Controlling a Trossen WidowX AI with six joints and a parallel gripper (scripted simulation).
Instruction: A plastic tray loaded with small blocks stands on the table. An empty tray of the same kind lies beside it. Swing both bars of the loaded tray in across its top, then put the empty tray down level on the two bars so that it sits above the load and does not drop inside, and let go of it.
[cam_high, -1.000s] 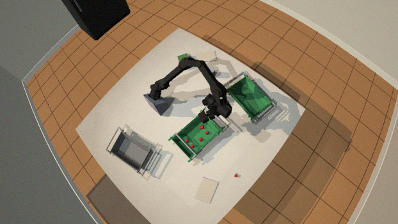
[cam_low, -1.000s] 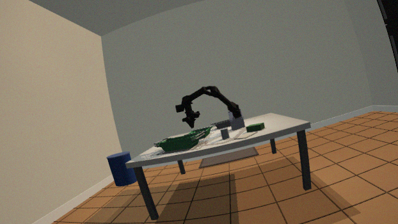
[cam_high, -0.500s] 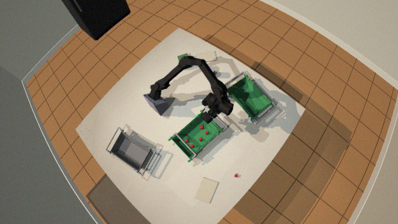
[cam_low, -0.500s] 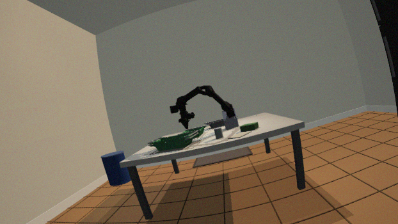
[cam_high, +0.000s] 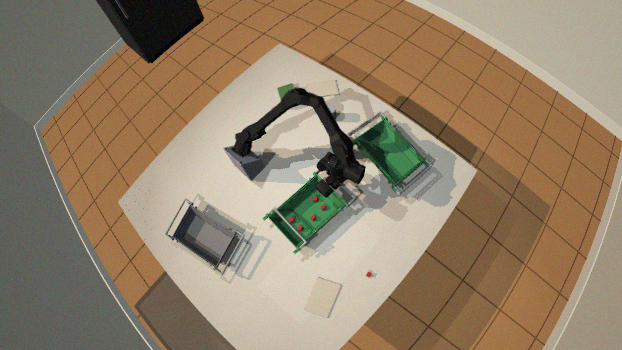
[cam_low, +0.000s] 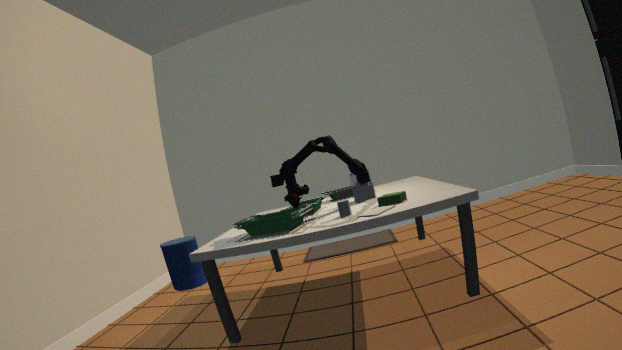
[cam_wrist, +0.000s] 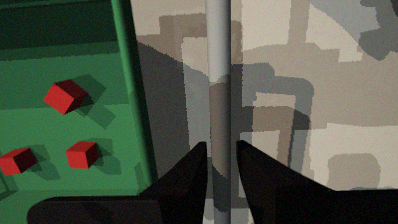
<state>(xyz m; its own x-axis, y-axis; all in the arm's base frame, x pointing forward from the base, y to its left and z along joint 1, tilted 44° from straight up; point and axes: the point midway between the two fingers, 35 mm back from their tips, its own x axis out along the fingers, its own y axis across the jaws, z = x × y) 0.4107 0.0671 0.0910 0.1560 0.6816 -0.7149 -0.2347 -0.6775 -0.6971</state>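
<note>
The grey tray is 360 mm behind my gripper tip and 500 mm to the right of it. Also, from my gripper tip: green block (460 mm behind, 270 mm to the left, 20 mm below); then grey cylinder (220 mm behind, 280 mm to the left); then red block (300 mm ahead, 250 mm to the right, 30 mm below).
</note>
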